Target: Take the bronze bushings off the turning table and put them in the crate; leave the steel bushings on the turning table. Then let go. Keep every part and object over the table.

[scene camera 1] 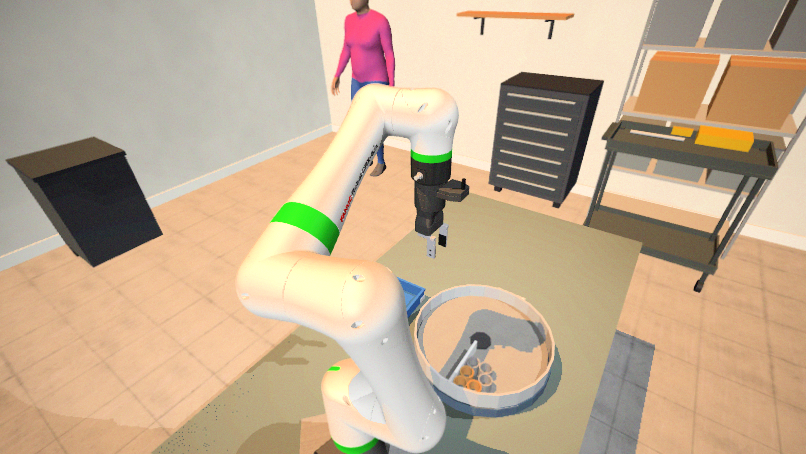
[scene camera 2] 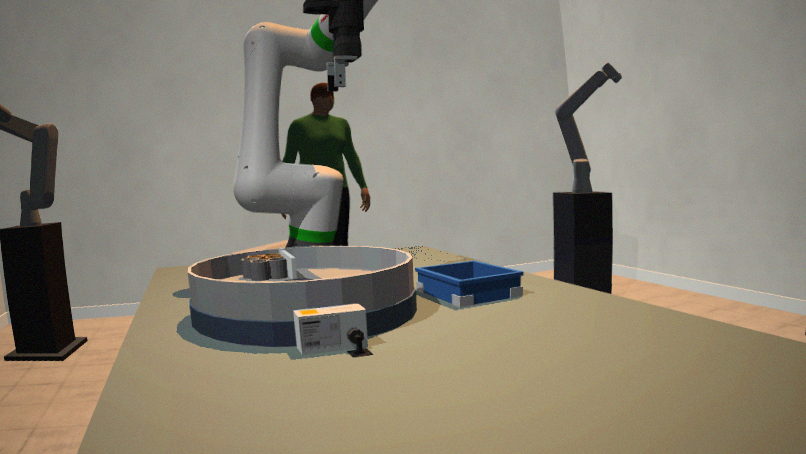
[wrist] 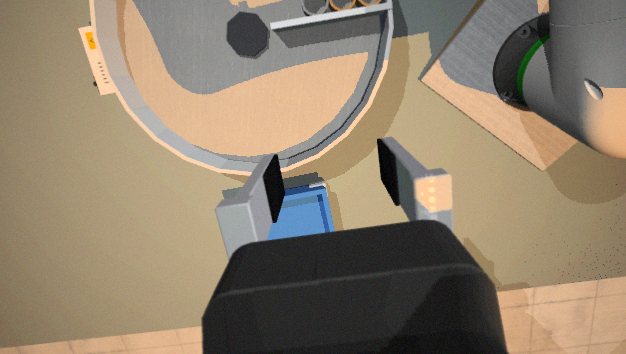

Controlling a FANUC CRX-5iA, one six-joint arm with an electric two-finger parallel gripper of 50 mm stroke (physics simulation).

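Places are measured from the arm's base along level axes (x ahead, y left, z up), in centimetres.
Pixels of known places: gripper, fingertip midpoint: (scene camera 1: pixel 436 250) (scene camera 2: pixel 336 89) (wrist: pixel 329 167); arm's base at its link origin: (scene camera 1: pixel 360 447) (wrist: pixel 542 64).
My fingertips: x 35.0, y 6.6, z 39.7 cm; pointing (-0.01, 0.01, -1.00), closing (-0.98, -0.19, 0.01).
Ahead of a thing's pixels: the offset from my fingertips to its middle. "spot": to the spot under its first point.
Bronze bushings (scene camera 1: pixel 473 385) (wrist: pixel 342 5) and steel bushings (scene camera 1: pixel 486 380) (wrist: pixel 315 7) stand close together on the turning table (scene camera 1: pixel 490 399) (scene camera 2: pixel 253 298) (wrist: pixel 240 120), against a white bar @(spot: dy -11.8, dx -0.5, dz -33.3 cm) (scene camera 1: pixel 463 360) (scene camera 2: pixel 289 263) (wrist: pixel 330 17). In the second scene view steel bushings @(dy -17.5, dx +2.6, dz -36.0 cm) (scene camera 2: pixel 256 271) stand in front and largely hide the bronze ones. The blue crate @(dy +24.5, dx +6.3, dz -40.7 cm) (scene camera 1: pixel 413 293) (scene camera 2: pixel 470 286) (wrist: pixel 300 217) sits beside the turning table; the arm covers part of it in the first scene view. No bushing shows in its visible part. My gripper (scene camera 1: pixel 437 248) (scene camera 2: pixel 336 85) (wrist: pixel 329 167) is open and empty, high above the table.
A dark hub @(dy -9.5, dx +11.8, dz -37.5 cm) (scene camera 1: pixel 481 340) (wrist: pixel 247 35) is at the turning table's middle, and a raised rim surrounds it. A white box @(spot: dy -6.2, dx +37.0, dz -39.7 cm) (scene camera 2: pixel 324 329) (wrist: pixel 97 60) stands against its outside. A person in pink (scene camera 1: pixel 369 47) and one in green (scene camera 2: pixel 321 140) stand in the room.
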